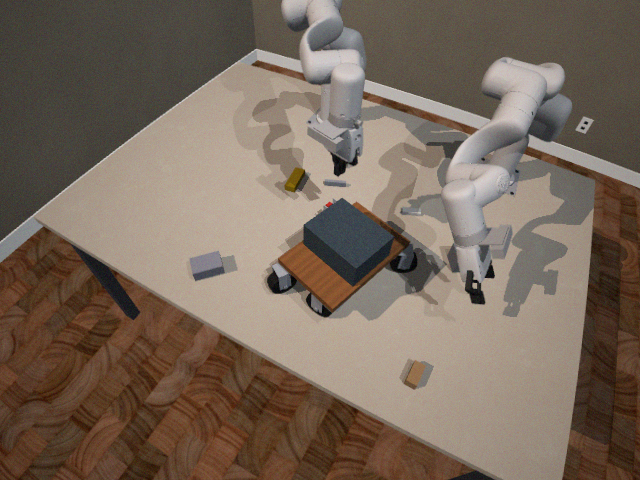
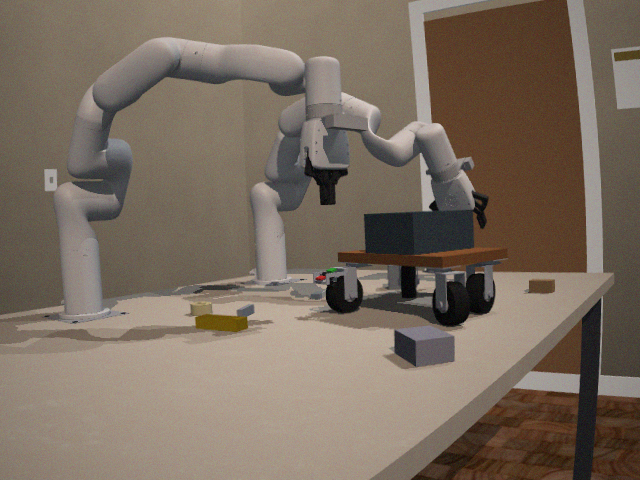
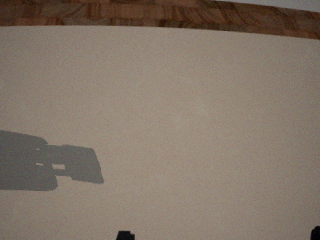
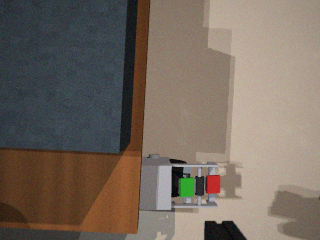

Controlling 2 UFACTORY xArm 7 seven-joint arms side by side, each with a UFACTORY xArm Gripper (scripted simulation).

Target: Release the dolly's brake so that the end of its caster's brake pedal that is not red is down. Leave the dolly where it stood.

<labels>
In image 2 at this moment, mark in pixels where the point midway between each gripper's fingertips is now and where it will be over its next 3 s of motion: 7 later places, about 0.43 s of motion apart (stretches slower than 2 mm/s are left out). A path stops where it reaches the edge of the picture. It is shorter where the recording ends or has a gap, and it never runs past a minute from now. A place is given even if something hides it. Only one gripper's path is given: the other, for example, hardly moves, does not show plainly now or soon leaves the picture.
The right gripper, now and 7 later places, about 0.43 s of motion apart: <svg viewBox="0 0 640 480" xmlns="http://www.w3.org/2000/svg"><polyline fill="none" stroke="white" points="328,204 328,224 329,249 329,265 331,269 331,269 331,271 330,268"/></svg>
</labels>
